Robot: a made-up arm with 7 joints.
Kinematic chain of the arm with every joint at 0, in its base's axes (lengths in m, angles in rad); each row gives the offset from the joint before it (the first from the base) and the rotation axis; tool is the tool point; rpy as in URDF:
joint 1: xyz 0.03 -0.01 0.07 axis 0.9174 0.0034 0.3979
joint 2: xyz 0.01 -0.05 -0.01 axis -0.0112 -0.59 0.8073
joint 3: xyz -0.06 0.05 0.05 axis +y
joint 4: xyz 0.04 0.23 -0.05 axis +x
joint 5: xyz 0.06 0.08 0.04 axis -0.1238 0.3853 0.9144
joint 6: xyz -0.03 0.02 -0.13 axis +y
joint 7: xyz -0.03 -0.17 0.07 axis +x
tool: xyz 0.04 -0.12 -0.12 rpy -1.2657 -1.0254 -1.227
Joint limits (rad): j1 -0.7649..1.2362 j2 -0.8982..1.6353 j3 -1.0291..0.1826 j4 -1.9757..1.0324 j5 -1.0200..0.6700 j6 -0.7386..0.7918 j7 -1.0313..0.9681
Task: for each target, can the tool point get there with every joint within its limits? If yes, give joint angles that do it. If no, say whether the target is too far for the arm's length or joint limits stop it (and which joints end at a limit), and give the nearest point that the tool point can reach.
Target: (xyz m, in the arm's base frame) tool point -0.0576 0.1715 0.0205
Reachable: yes | joints 1.0118 0.3498 -0.2386 -0.1382 -0.5120 0.6419 0.1816
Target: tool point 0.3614 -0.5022 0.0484
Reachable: no: joint limits stop it (at a limit: joint 1, joint 2, joint 5, joint 6, joint 7) | nearest point 0.3247 -0.2769 0.0178 | short by 0.230 m
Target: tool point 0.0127 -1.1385 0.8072
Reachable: no: too far | nearest point -0.0647 -0.2787 0.4035 | short by 0.953 m
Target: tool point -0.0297 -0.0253 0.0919
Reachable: yes | joints 0.6754 1.2935 -0.9020 -0.7714 0.2704 0.4352 0.6256
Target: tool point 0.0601 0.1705 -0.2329
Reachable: yes | joints -0.5044 0.3975 -0.1346 0.7656 0.1640 0.2029 0.7614
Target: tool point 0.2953 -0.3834 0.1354
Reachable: no: joint limits stop it (at a limit: joint 1, joint 2, joint 5, joint 6) | nearest point 0.2941 -0.2615 0.0887 | short by 0.130 m
